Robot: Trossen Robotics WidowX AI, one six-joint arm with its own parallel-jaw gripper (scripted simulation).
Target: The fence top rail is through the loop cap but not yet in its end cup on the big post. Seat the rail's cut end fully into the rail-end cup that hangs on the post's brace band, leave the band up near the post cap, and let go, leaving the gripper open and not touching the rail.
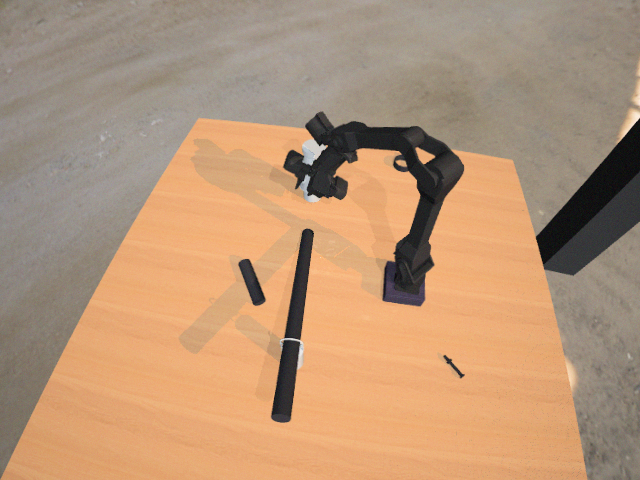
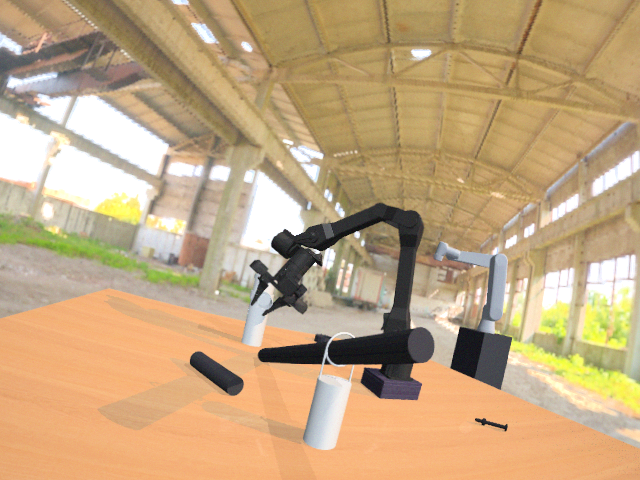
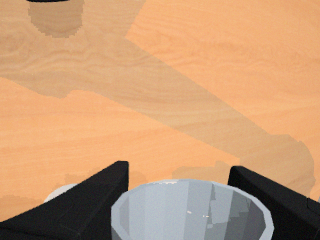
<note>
I see my gripper, a black top rail, a short black cylinder, a short white line post and a big white post.
My gripper shows as well in image 2 and in image 3.
</note>
